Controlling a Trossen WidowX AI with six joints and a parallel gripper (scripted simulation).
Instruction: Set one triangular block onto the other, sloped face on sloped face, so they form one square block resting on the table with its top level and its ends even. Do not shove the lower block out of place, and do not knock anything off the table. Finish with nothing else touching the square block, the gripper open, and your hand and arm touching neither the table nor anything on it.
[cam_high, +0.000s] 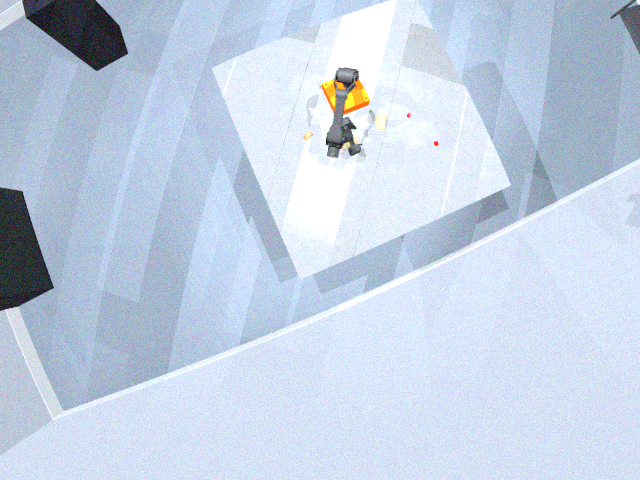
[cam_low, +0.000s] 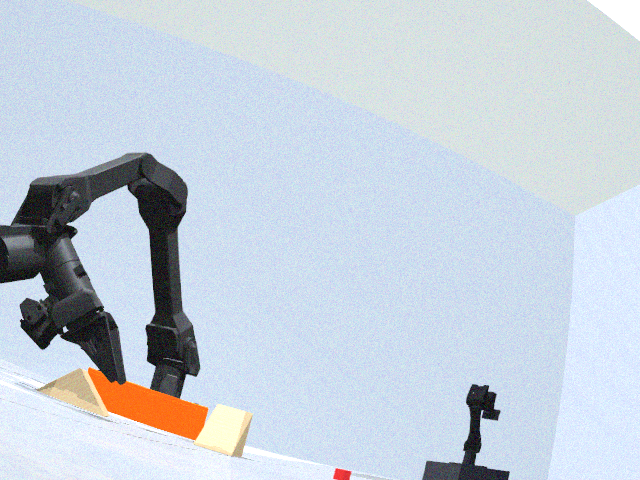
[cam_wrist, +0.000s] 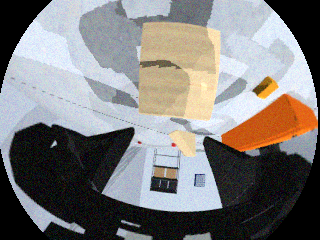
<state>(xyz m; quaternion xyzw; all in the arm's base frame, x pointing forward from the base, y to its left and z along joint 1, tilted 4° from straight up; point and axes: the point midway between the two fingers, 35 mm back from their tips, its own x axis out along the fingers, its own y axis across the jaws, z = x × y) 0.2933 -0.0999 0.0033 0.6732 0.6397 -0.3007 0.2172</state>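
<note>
My gripper tip is 5 cm to the left of the boxy block and 2 cm above it.
</note>
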